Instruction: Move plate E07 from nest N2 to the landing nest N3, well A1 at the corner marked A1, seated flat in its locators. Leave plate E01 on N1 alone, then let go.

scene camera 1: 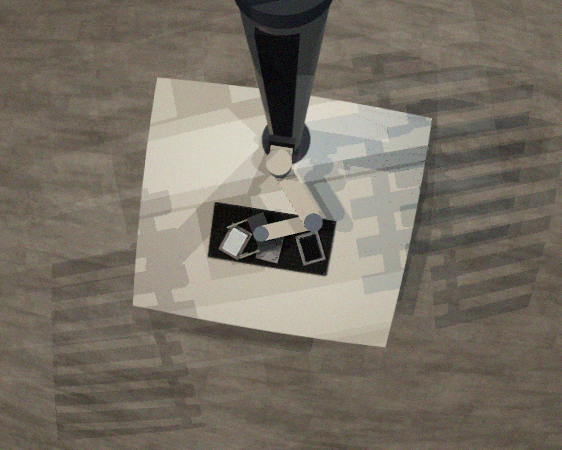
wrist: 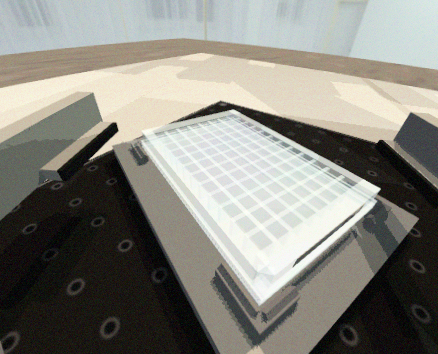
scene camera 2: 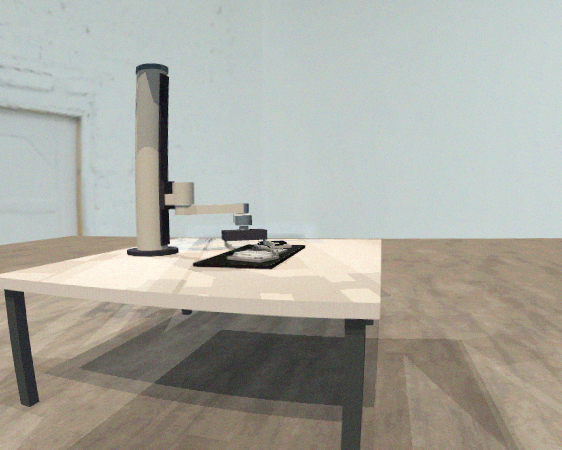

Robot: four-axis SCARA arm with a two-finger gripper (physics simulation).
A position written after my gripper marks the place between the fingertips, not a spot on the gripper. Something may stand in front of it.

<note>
My gripper (wrist: 246, 119) holds nothing. Also in view: a clear well plate (wrist: 269, 206). I also see a grey nest (wrist: 306, 307).
</note>
